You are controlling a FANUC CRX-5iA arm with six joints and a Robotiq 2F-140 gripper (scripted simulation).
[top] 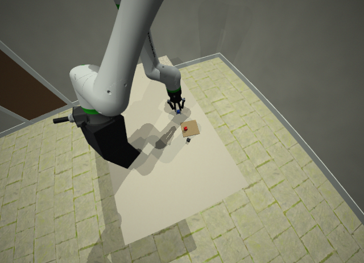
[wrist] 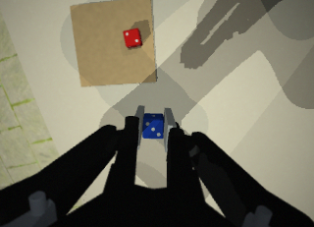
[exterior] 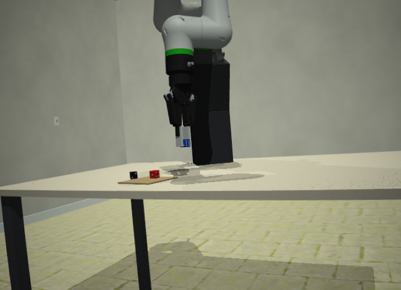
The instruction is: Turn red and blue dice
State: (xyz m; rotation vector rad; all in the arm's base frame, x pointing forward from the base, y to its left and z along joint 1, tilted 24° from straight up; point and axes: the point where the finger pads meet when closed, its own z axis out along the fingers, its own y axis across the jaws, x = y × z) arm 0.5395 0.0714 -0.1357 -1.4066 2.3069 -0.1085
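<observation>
My hand is 13 cm above the brown mat, 12 cm to the left of it and 4 cm short of it. Also, from my hand: red die: 12 cm below, 11 cm to the right; blue die: 2 cm below, 1 cm to the left; black die: 21 cm to the right, 12 cm below, 3 cm behind.
</observation>
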